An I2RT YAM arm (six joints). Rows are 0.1 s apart.
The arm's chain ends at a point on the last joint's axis. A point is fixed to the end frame.
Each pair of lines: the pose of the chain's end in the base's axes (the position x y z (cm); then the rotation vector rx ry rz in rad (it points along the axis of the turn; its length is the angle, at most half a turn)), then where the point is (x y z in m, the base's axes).
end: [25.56 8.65 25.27 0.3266 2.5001 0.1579]
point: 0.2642 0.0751 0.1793
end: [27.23 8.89 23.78 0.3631 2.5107 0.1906]
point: 0.2797 0.0798 0.1640
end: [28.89 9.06 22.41 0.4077 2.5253 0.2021]
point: 0.2945 0.0828 0.1500
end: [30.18 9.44 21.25 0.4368 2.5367 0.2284]
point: 0.3062 0.0884 0.1381
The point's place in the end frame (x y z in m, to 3 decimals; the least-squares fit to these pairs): 0.031 -0.023 0.064
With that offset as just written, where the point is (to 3 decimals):
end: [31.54 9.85 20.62 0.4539 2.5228 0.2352]
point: 0.320 0.093 0.132
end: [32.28 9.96 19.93 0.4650 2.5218 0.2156]
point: 0.328 0.093 0.125
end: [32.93 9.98 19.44 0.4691 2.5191 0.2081]
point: 0.334 0.093 0.120
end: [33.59 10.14 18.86 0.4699 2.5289 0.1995]
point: 0.340 0.094 0.114
